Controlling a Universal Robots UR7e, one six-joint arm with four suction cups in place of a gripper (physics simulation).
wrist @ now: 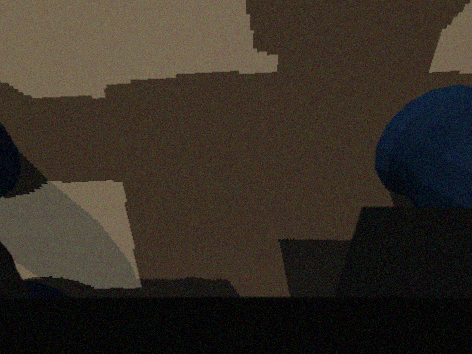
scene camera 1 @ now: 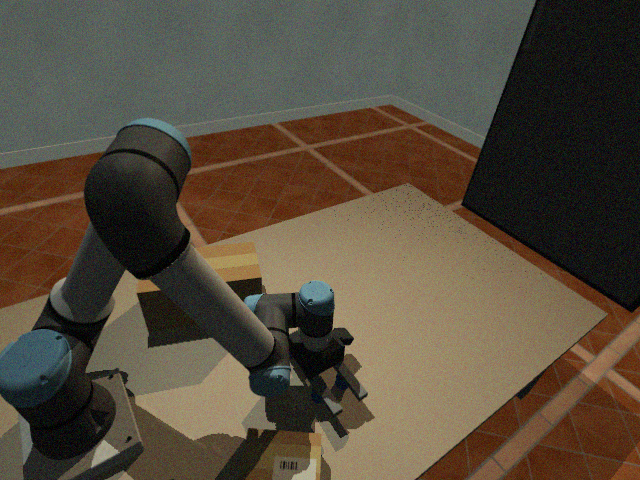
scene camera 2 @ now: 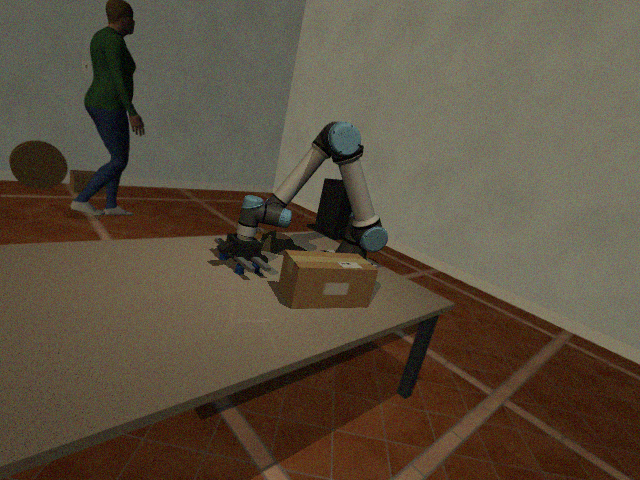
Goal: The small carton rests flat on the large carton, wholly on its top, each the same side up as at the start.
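Pixels of known places: end effector, tool point: (wrist: 210,226) (scene camera 2: 238,266); arm's base, origin of the base link: (scene camera 1: 76,421).
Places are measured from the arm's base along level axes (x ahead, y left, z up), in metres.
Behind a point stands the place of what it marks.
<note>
A brown carton (scene camera 1: 305,445) (scene camera 2: 330,281) with pale labels stands flat on the table, cut off at the bottom of scene camera 1. Another carton (scene camera 1: 235,260) @(x 0.444, y 0.186, z 0.118 m) with a pale tape stripe stands flat, partly behind the arm in scene camera 1; in scene camera 2 it is mostly hidden. It looks the larger, but the views leave this uncertain. The two stand apart. My gripper (scene camera 1: 329,390) (scene camera 2: 240,262) @(x 0.515, y -0.129, z -0.040 m) is open, with no carton on its blue suction cups. It hangs low over the table, beside the labelled carton. The wrist view shows blue cups and shadowed table, and no carton.
The table (scene camera 1: 439,320) @(x 0.923, y -0.183, z -0.033 m) (scene camera 2: 129,330) @(x 0.999, y 0.180, z -0.032 m) carries the arm's base (scene camera 1: 116,413) @(x 0.073, y -0.026, z 0.005 m). A tall black panel (scene camera 1: 573,144) stands beyond the table's edge. A person in a green top (scene camera 2: 111,77) is on the floor beyond the table, near a round brown object (scene camera 2: 38,162).
</note>
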